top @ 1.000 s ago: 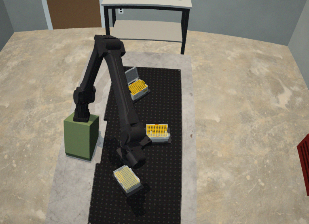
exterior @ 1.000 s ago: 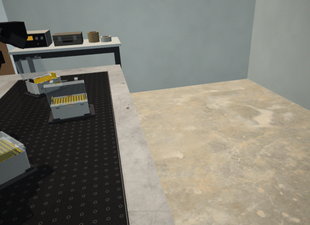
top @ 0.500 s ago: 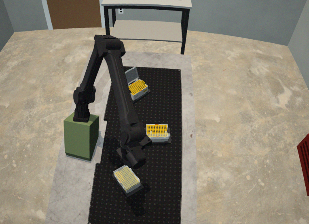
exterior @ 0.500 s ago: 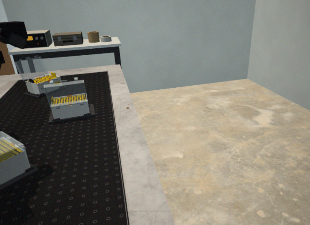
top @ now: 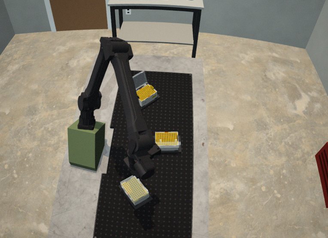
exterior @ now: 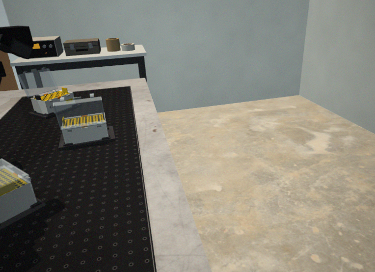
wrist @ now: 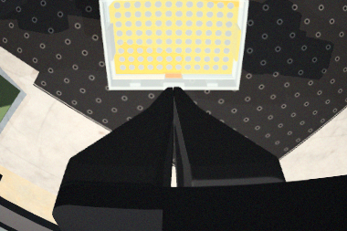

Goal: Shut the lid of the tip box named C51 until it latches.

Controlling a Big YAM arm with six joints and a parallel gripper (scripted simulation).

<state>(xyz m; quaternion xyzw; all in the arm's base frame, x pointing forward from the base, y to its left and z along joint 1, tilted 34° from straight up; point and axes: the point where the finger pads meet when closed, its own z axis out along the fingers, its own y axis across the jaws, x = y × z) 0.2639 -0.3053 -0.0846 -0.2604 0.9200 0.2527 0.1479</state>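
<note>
The yellow tip rack is 14 cm below my hand, 2 cm to the right of it and 2 cm behind it. From my hand the other things lie so: tip box lid (21 cm to the left, 14 cm ahead, 9 cm below).
</note>
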